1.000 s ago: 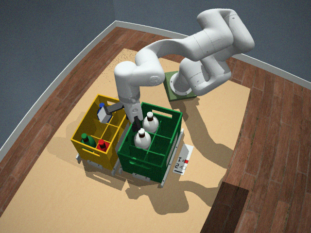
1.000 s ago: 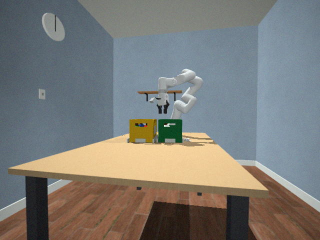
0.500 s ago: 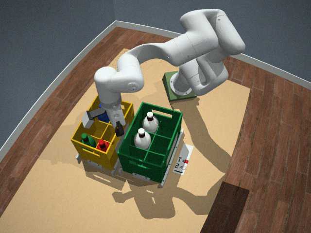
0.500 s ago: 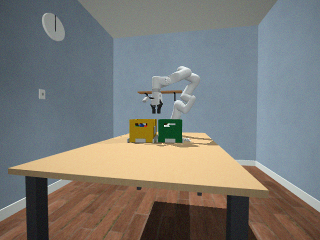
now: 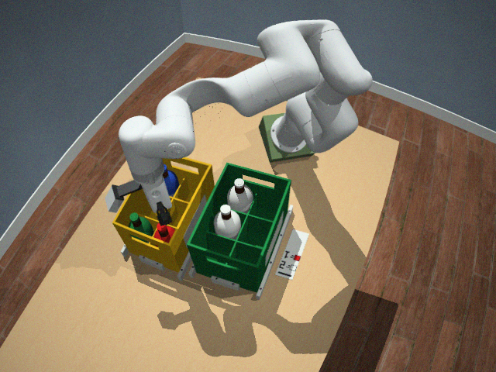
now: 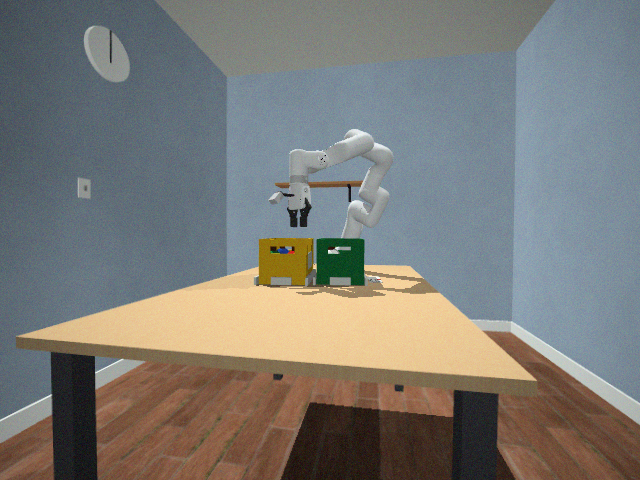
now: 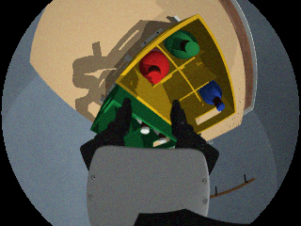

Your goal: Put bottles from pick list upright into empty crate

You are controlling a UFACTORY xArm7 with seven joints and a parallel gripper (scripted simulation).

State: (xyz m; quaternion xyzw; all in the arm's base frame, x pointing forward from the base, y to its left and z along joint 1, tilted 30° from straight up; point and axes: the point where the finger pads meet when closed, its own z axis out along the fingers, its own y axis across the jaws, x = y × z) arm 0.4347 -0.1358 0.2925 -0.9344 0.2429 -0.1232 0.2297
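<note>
Now: hand 1 cm short of the red-labelled bottle, 1 cm to the left of it and 15 cm above it. Round my hand: green-labelled bottle (4 cm ahead, 9 cm to the right, 15 cm below); then blue bottle (12 cm behind, 15 cm to the right, 15 cm below); then yellow crate (6 cm behind, 8 cm to the right, 16 cm below).
</note>
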